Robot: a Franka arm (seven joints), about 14 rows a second.
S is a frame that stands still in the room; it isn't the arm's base.
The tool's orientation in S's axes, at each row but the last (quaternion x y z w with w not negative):
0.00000 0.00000 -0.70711 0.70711
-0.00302 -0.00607 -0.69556 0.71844
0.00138 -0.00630 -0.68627 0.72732
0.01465 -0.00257 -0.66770 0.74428
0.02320 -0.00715 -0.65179 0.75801
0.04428 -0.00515 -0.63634 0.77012
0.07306 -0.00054 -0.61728 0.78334
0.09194 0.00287 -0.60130 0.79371
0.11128 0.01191 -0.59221 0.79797
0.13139 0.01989 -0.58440 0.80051
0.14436 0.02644 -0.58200 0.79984
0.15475 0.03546 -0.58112 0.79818
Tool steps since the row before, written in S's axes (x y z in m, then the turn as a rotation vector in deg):
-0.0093 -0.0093 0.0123 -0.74 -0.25 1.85
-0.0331 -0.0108 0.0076 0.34 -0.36 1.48
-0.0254 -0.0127 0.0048 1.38 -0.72 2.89
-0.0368 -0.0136 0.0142 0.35 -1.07 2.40
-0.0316 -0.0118 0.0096 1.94 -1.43 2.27
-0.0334 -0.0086 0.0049 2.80 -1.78 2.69
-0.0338 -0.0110 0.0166 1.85 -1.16 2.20
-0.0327 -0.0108 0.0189 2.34 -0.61 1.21
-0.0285 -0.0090 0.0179 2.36 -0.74 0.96
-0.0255 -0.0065 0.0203 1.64 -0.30 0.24
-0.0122 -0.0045 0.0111 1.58 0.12 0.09
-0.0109 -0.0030 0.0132 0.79 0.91 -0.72
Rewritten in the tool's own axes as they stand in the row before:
0.0093 -0.0093 0.0123 0.25 -0.74 1.85
0.0098 -0.0334 0.0076 0.39 0.33 1.47
0.0112 -0.0260 0.0050 0.82 1.37 2.87
0.0093 -0.0377 0.0153 1.06 0.29 2.41
0.0067 -0.0325 0.0112 1.66 1.80 2.22
0.0018 -0.0340 0.0076 2.15 2.61 2.61
0.0011 -0.0333 0.0208 1.37 1.78 2.14
-0.0009 -0.0313 0.0237 1.09 2.25 1.03
-0.0027 -0.0265 0.0224 1.26 2.19 0.81
-0.0058 -0.0220 0.0242 0.75 1.50 0.10
-0.0021 -0.0105 0.0133 0.38 1.53 -0.14
-0.0039 -0.0083 0.0147 -0.41 0.85 -1.04

